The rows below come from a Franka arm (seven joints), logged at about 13 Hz.
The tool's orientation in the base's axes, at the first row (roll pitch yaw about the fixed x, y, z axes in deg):
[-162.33 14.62 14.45]
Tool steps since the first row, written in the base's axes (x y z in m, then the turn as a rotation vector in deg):
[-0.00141 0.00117 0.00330 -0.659 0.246 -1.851]
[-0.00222 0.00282 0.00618 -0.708 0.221 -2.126]
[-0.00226 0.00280 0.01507 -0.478 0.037 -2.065]
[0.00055 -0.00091 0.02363 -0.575 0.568 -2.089]
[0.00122 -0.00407 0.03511 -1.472 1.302 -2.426]
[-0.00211 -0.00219 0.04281 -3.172 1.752 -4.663]
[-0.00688 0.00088 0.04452 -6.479 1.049 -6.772]
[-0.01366 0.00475 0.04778 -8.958 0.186 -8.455]
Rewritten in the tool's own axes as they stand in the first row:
[-0.00187 -0.00230 -0.00233 -0.091 0.204 1.967]
[-0.00296 -0.00483 -0.00435 -0.073 0.300 2.230]
[-0.00525 -0.00743 -0.01254 0.082 0.493 2.060]
[-0.00567 -0.00599 -0.02217 0.126 -0.015 2.236]
[-0.00870 -0.00628 -0.03370 -0.453 -0.754 2.996]
[-0.01331 -0.01086 -0.03933 -1.372 -0.799 5.688]
[-0.01747 -0.01503 -0.03872 -4.108 -0.059 8.489]
[-0.02371 -0.02074 -0.03872 -6.215 0.843 10.603]

